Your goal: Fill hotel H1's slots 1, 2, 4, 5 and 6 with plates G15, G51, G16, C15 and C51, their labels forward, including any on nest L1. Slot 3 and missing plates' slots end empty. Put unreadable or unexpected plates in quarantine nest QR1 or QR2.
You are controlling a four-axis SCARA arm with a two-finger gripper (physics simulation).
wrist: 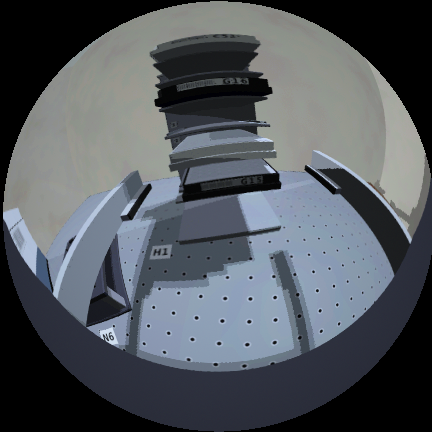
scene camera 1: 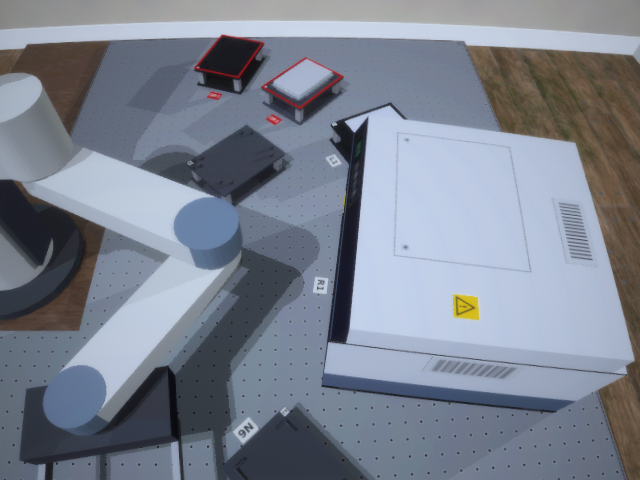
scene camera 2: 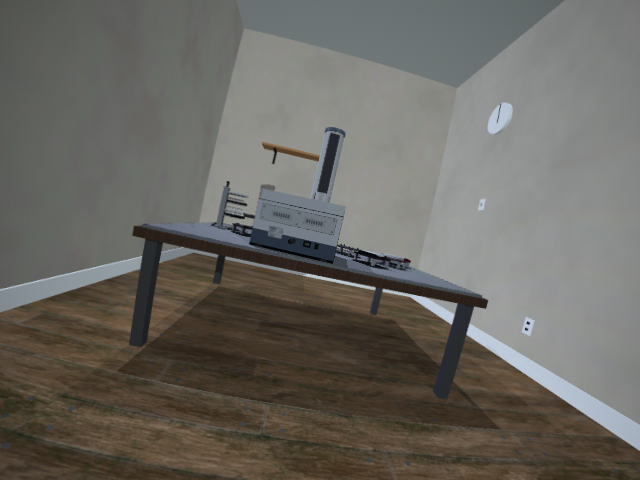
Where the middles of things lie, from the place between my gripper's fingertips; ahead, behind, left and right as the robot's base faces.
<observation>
Right now my hand is 240 mm short of the white plate (scene camera 1: 300, 81), 930 mm to the right of it and 50 mm above it.
</observation>
